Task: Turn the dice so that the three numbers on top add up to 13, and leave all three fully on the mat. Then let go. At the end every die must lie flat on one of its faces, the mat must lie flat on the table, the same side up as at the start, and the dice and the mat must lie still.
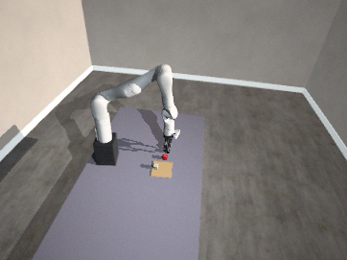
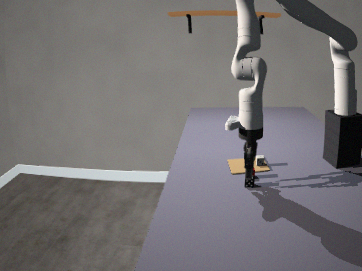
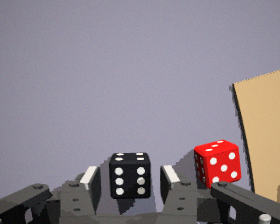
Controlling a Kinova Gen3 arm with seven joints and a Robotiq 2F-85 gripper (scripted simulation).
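Now: hand 4 cm above the black die. From my hand the other things lie so: tan mat: 1 cm behind, 18 cm to the right, 5 cm below; then red die: 1 cm behind, 7 cm to the right, 4 cm below; then white die: 5 cm behind, 18 cm to the right, 3 cm below.
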